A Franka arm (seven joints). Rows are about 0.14 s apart.
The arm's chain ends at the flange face. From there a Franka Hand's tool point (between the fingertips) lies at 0.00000 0.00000 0.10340 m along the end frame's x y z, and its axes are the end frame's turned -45 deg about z.
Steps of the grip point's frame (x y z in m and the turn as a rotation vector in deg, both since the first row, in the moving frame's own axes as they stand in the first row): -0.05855, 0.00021, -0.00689, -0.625, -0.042, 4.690; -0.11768, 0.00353, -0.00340, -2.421, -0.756, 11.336; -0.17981, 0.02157, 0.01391, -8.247, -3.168, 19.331; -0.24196, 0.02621, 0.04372, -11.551, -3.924, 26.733; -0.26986, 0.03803, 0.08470, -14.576, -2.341, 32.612
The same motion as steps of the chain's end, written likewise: -0.04196, 0.04067, -0.00688, -0.472, 0.412, 4.690; -0.08243, 0.08147, -0.00330, -2.246, 1.177, 11.336; -0.11580, 0.12708, 0.01513, -8.072, 3.591, 19.331; -0.15736, 0.16851, 0.04601, -10.942, 5.393, 26.733; -0.17260, 0.19320, 0.08802, -11.962, 8.651, 32.612
